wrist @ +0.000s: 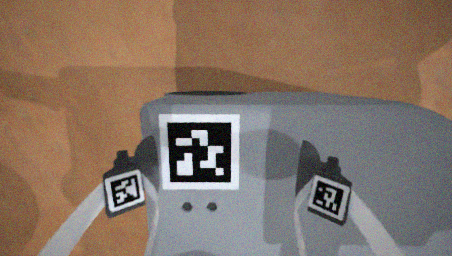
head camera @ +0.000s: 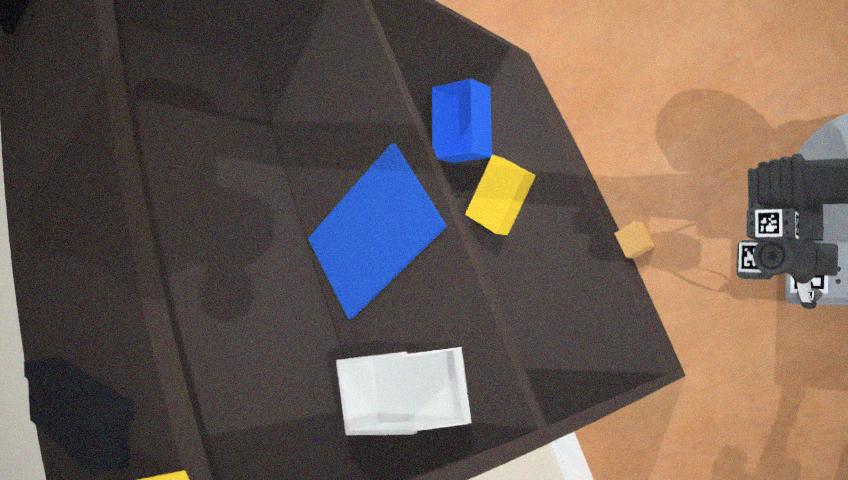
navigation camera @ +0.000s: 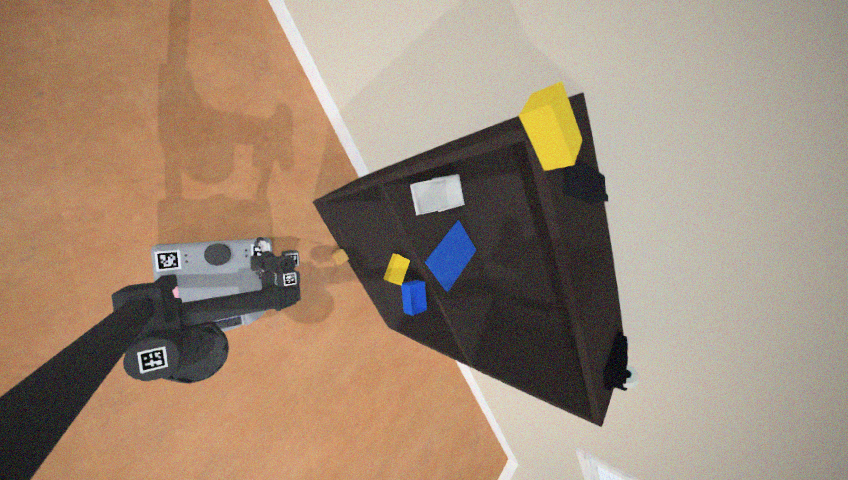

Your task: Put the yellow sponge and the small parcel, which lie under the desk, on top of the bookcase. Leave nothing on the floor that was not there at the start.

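Places are measured from the robot's base along level axes (x ahead, y left, z up), in metres.
Pixels of known places: gripper, fingertip midpoint: (wrist: 226, 157); robot's base at its link origin: (wrist: 212, 202) (navigation camera: 217, 253).
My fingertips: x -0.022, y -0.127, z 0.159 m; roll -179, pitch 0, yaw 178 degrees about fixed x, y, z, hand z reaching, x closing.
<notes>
Ahead of a thing's pixels: the offset from my fingertips to its top centre. "*": to the spot under its first point.
A yellow block {dx +0.217, dy -0.268, dz +0.946 m} (navigation camera: 550, 130), which looks like the sponge, stands on top of the dark bookcase {* dx -0.023, dy -0.502, dz +0.901 m} (head camera: 65, 208) (navigation camera: 580, 255), near one end. A corner of it shows at the bottom edge of the head view. A small tan box {dx -0.044, dy -0.357, dz -0.109 m} (head camera: 634, 239) (navigation camera: 339, 256), perhaps the parcel, sits at the foot of the bookcase; whether it rests on the floor is unclear. My gripper (wrist: 226, 157) is partly open and empty, pointing down over my own base (wrist: 250, 200), away from the bookcase. The fingers are mostly hidden behind the wrist in the other views. The desk does not show.
The bookcase shelves hold a white tray {* dx +0.187, dy -0.455, dz +0.465 m} (head camera: 404, 392) (navigation camera: 437, 194), a flat blue thing {dx -0.026, dy -0.528, dz +0.461 m} (head camera: 377, 231) (navigation camera: 451, 255), a blue block {dx -0.301, dy -0.712, dz +0.016 m} (head camera: 461, 121) (navigation camera: 414, 297) and another yellow block {dx -0.135, dy -0.620, dz -0.014 m} (head camera: 499, 195) (navigation camera: 396, 268). A dark box {dx +0.147, dy -0.430, dz +0.936 m} (head camera: 80, 410) (navigation camera: 586, 183) and a black object {dx -0.316, dy -0.689, dz +0.970 m} (navigation camera: 617, 362) are on top. The wall (navigation camera: 714, 237) stands behind.
</notes>
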